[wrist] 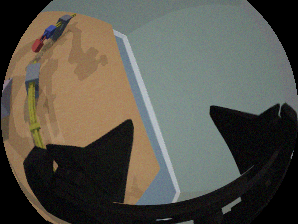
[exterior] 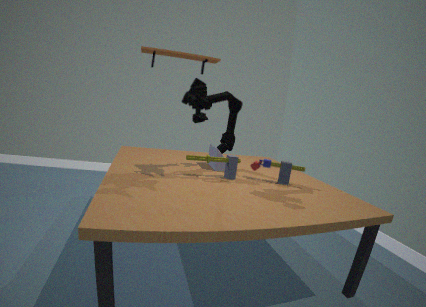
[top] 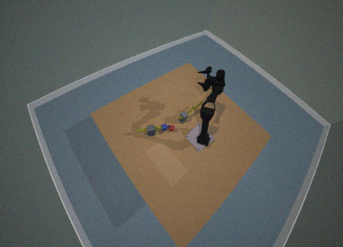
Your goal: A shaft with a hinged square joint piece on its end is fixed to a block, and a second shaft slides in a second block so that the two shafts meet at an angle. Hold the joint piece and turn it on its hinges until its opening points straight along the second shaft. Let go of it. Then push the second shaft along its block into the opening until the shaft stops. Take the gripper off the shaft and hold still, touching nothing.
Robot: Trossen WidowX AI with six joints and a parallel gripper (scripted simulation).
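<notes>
Right now my gripper tip is 370 mm to the right of the red joint piece, 270 mm above it and 110 mm past it.
</notes>
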